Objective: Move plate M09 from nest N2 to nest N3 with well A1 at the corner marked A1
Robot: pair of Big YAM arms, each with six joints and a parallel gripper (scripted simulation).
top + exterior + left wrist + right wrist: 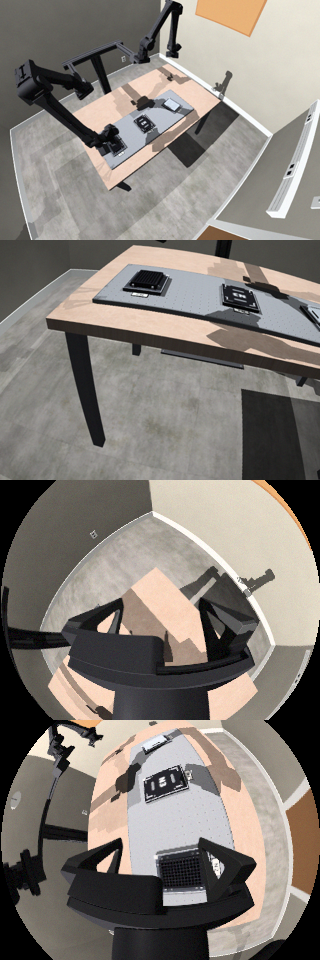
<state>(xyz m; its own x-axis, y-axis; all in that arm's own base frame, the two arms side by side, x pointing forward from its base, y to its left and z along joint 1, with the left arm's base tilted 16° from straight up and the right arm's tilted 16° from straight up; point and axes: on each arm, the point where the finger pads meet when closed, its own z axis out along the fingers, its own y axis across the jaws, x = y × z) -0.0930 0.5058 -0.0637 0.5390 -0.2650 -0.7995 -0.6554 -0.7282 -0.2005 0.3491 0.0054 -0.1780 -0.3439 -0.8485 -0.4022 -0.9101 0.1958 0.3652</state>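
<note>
Right now my right hand is 19 cm above the nest N2, 6 cm to the left of it and 4 cm past it.
</note>
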